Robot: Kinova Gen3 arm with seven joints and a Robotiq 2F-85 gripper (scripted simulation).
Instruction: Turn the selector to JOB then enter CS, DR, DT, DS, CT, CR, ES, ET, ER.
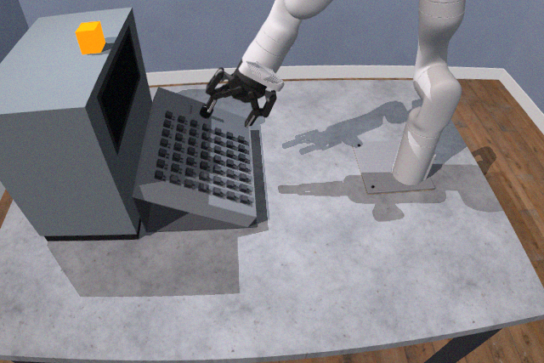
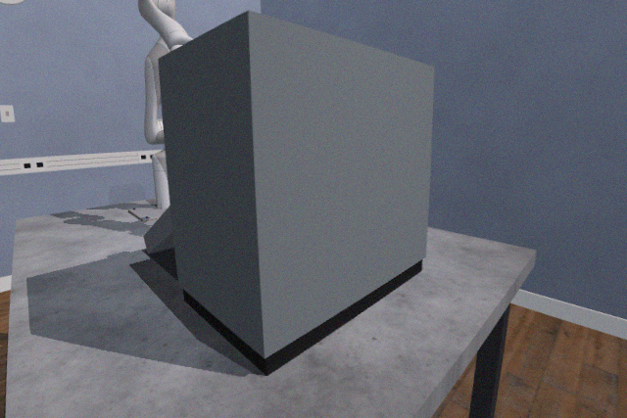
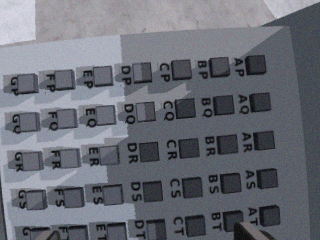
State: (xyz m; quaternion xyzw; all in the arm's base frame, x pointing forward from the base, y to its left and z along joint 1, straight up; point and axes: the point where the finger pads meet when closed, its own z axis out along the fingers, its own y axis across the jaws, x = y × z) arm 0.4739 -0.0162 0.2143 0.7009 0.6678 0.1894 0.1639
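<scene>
My gripper is now 130 mm above the key, 40 mm short of it and 30 mm to the left of it. Also, from my hand: black selector knob: 150 mm to the right, 100 mm below, 70 mm ahead; then sloped keypad: 150 mm below, 90 mm ahead, 40 mm to the right.
</scene>
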